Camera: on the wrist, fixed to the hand. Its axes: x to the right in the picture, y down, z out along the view.
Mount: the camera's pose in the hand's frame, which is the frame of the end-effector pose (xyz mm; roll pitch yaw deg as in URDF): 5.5 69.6 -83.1 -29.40 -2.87 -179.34
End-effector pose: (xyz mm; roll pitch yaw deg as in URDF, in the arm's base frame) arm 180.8 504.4 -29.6 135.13 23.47 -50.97
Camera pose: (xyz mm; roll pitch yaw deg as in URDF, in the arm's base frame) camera 218.3 472.9 67.3 -165.14 -20.96 130.70
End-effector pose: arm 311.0 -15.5 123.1 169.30 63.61 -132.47
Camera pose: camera 213.1 -44.0 160.2 161.52 -60.67 47.30
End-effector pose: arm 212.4 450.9 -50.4 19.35 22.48 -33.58
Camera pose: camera 250.6 537.4 -103.6 -49.43 -24.96 148.15
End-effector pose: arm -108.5 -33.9 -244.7 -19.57 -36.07 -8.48
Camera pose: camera -39.4 -6.0 -323.6 -10.04 33.14 171.11
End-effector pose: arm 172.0 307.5 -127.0 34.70 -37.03 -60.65
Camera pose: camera 273.7 339.8 -146.6 -62.52 35.02 122.01
